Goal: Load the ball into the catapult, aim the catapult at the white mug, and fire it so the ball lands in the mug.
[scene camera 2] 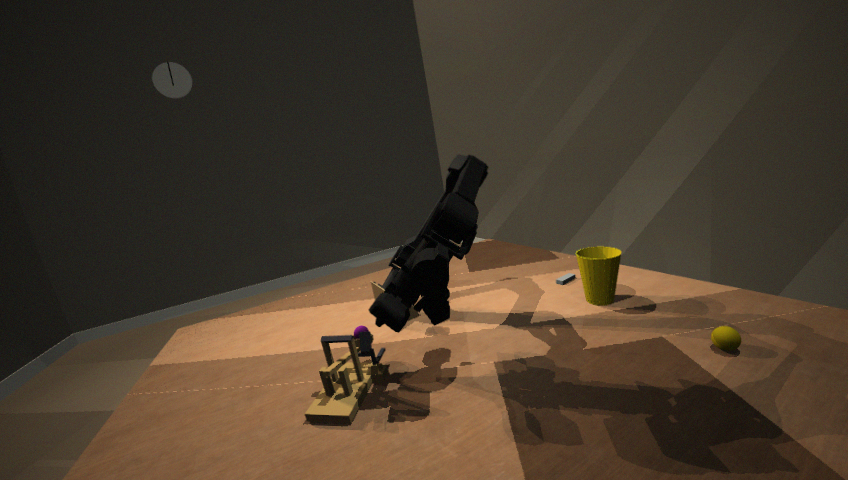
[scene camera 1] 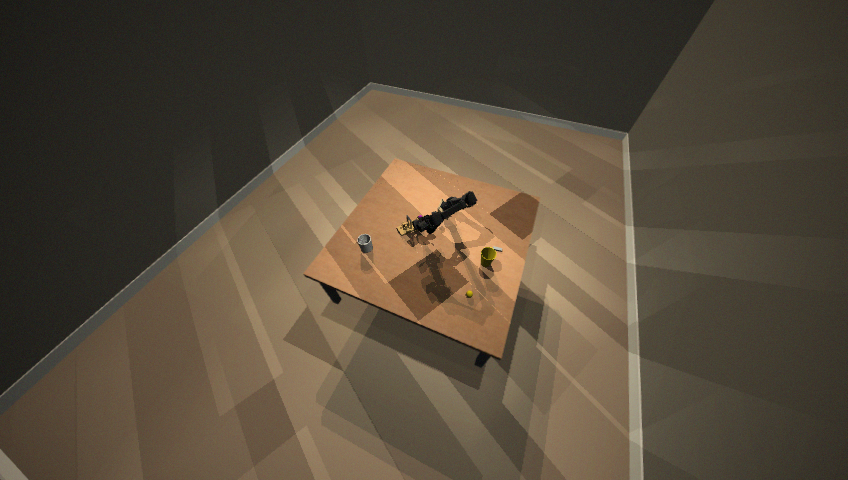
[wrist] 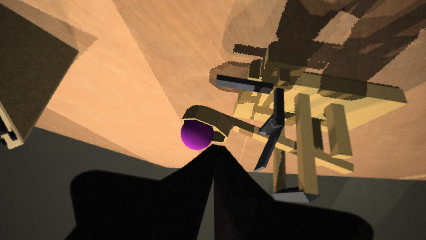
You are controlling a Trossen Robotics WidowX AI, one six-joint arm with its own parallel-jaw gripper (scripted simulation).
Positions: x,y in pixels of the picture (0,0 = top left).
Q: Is my gripper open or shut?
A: Shut.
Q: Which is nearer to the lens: the wooden catapult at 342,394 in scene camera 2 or the yellow cup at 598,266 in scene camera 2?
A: The wooden catapult.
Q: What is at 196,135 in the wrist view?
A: A purple ball.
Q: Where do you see a wooden catapult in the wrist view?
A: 278,92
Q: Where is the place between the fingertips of my gripper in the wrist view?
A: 217,151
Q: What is my gripper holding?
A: Nothing.
